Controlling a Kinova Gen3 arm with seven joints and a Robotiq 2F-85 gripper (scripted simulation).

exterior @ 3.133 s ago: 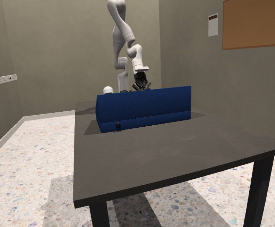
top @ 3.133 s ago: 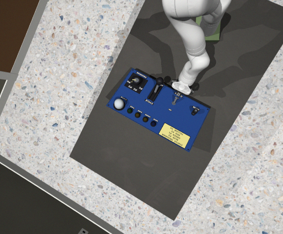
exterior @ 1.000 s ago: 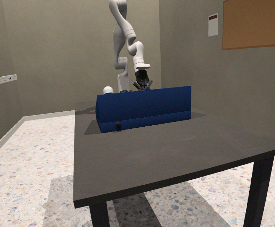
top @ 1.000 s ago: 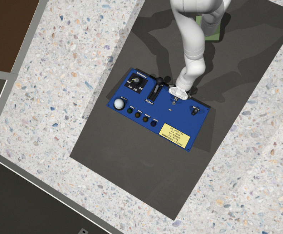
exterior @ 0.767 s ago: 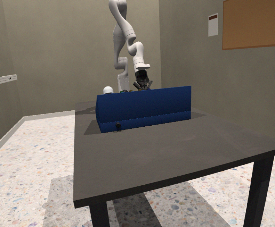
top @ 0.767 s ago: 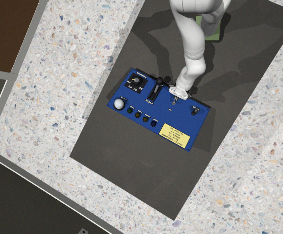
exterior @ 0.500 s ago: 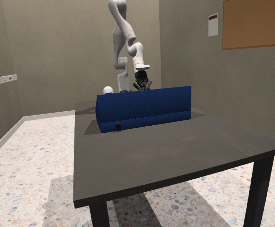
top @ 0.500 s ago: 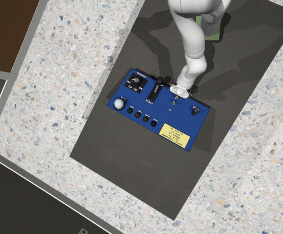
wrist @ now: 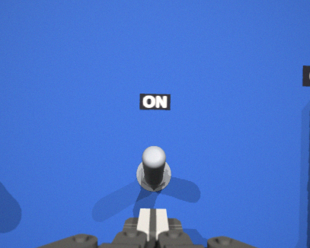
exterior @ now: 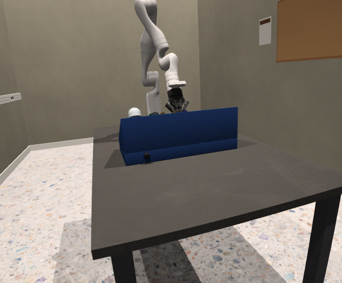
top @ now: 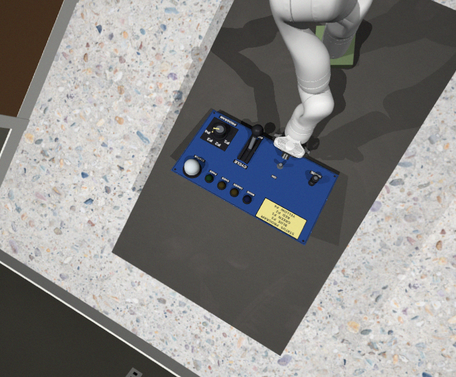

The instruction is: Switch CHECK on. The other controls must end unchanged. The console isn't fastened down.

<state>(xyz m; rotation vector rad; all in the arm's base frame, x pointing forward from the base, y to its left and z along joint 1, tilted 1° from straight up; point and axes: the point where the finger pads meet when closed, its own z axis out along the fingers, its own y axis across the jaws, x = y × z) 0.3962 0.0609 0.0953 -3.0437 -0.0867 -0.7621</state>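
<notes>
The check toggle lies 40 mm ahead of my hand and 20 mm below it. The rest, counted from my hand: cycle lever 120 mm to the right, 20 mm ahead, 10 mm below; then program dial 240 mm to the right, 60 mm ahead, 30 mm below; then mode knob 120 mm to the left, 30 mm ahead, 20 mm below.
</notes>
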